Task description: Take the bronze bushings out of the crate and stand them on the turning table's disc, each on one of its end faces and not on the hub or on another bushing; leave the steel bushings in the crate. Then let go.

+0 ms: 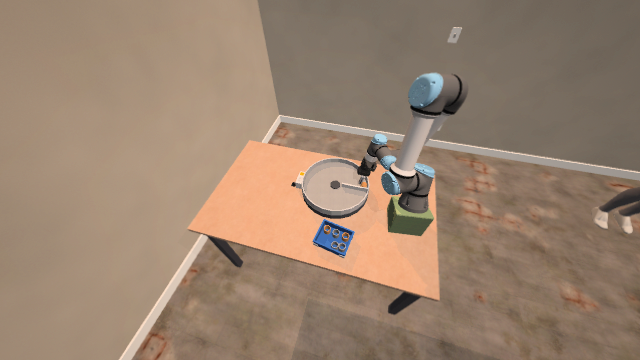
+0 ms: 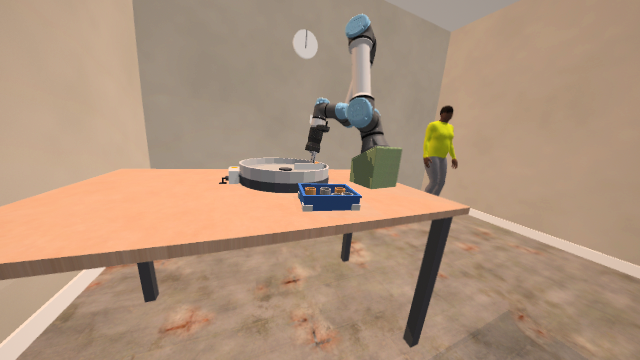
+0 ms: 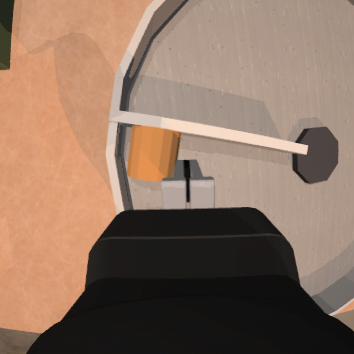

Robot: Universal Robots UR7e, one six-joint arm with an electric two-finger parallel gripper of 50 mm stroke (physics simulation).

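Frame: origin at the arm's base, x ahead, y left, z up, level; millimetres.
Where they show: gripper, between the fingertips: point(image 1: 359, 182) point(image 2: 311, 163) point(image 3: 186, 173); arm's base, origin of its link: point(image 1: 412, 205) point(image 2: 375, 153).
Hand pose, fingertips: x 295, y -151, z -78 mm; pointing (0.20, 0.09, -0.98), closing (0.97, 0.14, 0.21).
Note:
Things, the pixels of their top centre, and the offset from my fingertips. "pt": a spot on its surface instead.
- bronze bushing, centre of its top: point(image 3: 154, 154) point(image 1: 363, 184) 9 mm up, 26 mm back, 13 mm left
- turning table's disc, centre of its top: point(image 3: 318, 154) point(image 2: 285, 168) point(image 1: 335, 184) 21 mm down, 150 mm ahead, 29 mm left
- pale divider, a spot on its surface: point(image 3: 225, 135) point(image 1: 354, 185) pt 4 mm up, 27 mm ahead, 32 mm left
- blue crate, centre of its top: point(image 2: 327, 189) point(image 1: 333, 236) 32 mm down, 88 mm ahead, 372 mm left
- dark hub, centre of its top: point(image 3: 318, 154) point(image 2: 285, 168) point(image 1: 335, 184) 21 mm down, 150 mm ahead, 29 mm left
- small white box, a spot on its surface: point(image 2: 234, 176) pt 48 mm down, 381 mm ahead, 71 mm left
A bronze bushing point(image 1: 364, 184) point(image 3: 153, 152) lies on its side on the turning table's disc point(image 1: 320, 196) point(image 3: 225, 60), near the rim and against or very close to the pale divider point(image 1: 354, 187) point(image 3: 225, 135). My gripper point(image 1: 362, 180) point(image 2: 314, 159) point(image 3: 186, 173) is shut and empty, with its fingertips low beside this bushing, on its hub side; whether they touch is unclear. Two bronze bushings, the left one point(image 1: 326, 232) point(image 2: 310, 191) and the right one point(image 1: 345, 240) point(image 2: 340, 190), stand in the blue crate point(image 1: 324, 240) point(image 2: 330, 202). Three steel bushings are there too, one point(image 1: 336, 236) point(image 2: 325, 191) between the bronze ones.
The dark hub point(image 1: 335, 185) point(image 2: 285, 169) point(image 3: 316, 155) is at the disc's middle, and a raised wall surrounds the disc. A small white box point(image 1: 300, 177) point(image 2: 234, 176) adjoins the turning table's left side. The arm stands on a green block point(image 1: 407, 222) point(image 2: 385, 167) at the right.

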